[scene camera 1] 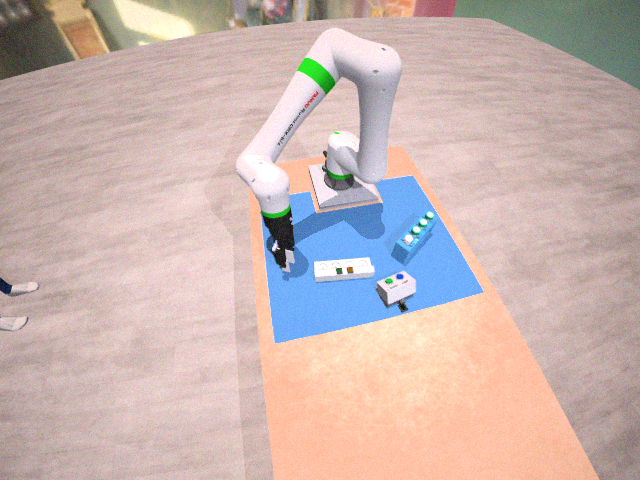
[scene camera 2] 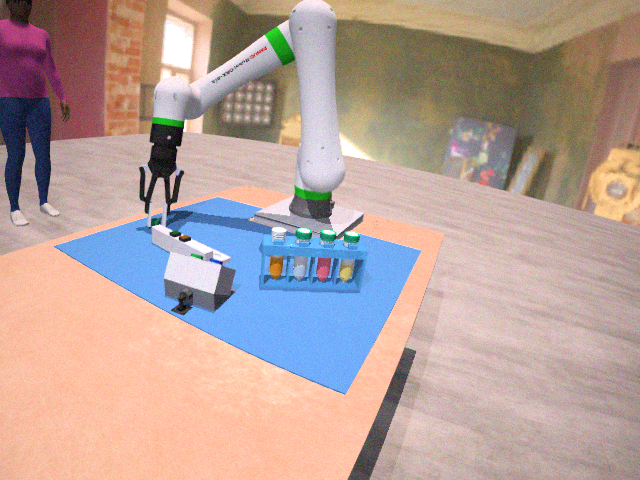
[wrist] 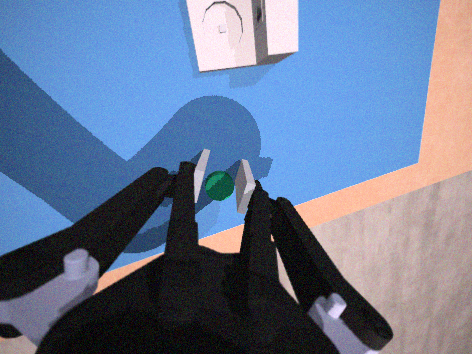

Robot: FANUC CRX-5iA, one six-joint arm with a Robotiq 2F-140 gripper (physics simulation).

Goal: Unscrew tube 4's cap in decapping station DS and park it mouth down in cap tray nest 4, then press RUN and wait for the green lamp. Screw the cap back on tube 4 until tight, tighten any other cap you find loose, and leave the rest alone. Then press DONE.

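Places are measured from the arm's base along level axes (x ahead, y left, z up), in millimetres.
Where they show: gripper, fingertip midpoint: (scene camera 1: 288, 266) (scene camera 2: 156, 225) (wrist: 222, 166); arm's base, link origin: (scene camera 1: 339, 179) (scene camera 2: 310, 210).
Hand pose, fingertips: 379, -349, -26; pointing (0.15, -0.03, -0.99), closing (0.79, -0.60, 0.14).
Each offset is from my fingertips to the top centre of the thing, as dx, dy, dz. "spot": to the spot under its first point. Level surfaces: height alone.
My gripper (scene camera 1: 285, 266) (scene camera 2: 158, 219) (wrist: 222, 166) is low over the blue mat @(dz -2) (scene camera 1: 330, 314), left of the white cap tray @(+81, +196, +51) (scene camera 1: 320, 277) (scene camera 2: 166, 237) (wrist: 282, 30). It is shut on a small green cap @(-13, -19, +12) (wrist: 219, 185) (scene camera 2: 154, 221), which sits between the finger pads at mat level. The blue tube rack @(+57, +514, +101) (scene camera 1: 402, 251) (scene camera 2: 312, 253) stands to the right. Its near-end tube @(spot: +98, +440, +117) (scene camera 1: 408, 239) (scene camera 2: 278, 233) shows a bare white top; the other three tubes carry green caps. The tray nest in the wrist view is empty.
A white button box @(+227, +343, +82) (scene camera 1: 397, 294) (scene camera 2: 198, 281) with a green button @(+207, +318, +73) (scene camera 1: 389, 281) and a blue button @(+203, +363, +73) (scene camera 1: 399, 276) stands in front of the tray. The robot base (scene camera 1: 343, 193) is at the back of the mat. The mat's left edge and the table's edge are near the gripper.
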